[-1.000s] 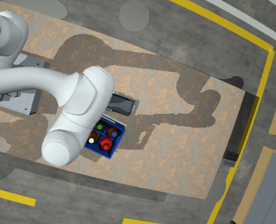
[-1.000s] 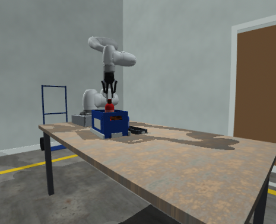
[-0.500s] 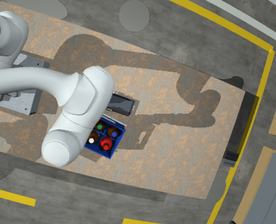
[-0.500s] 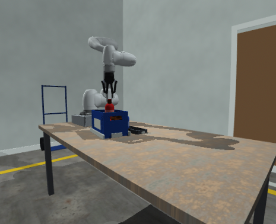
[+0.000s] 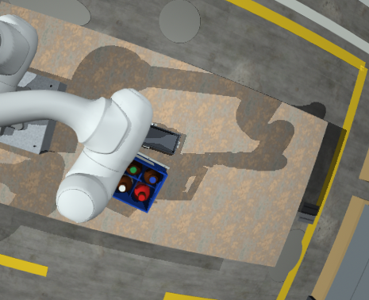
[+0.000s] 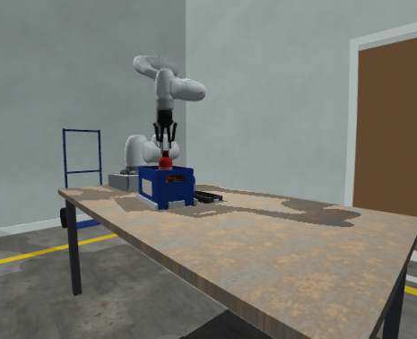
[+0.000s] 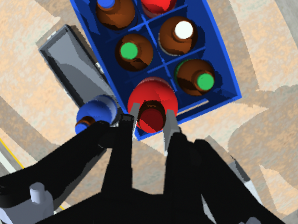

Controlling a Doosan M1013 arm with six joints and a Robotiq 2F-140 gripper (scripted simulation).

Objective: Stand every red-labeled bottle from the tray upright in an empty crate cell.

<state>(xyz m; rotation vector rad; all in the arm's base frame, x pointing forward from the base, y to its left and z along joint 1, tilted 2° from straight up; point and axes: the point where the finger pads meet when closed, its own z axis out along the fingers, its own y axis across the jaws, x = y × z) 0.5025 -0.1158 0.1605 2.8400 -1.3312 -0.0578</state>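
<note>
The red-labeled bottle is 90 mm below my hand. Round my hand: red bottle 180 mm below, 150 mm ahead, 130 mm to the right; blue-capped bottle 190 mm below, 130 mm to the left, 40 mm ahead; blue crate 190 mm below, 70 mm to the right, 70 mm ahead.
</note>
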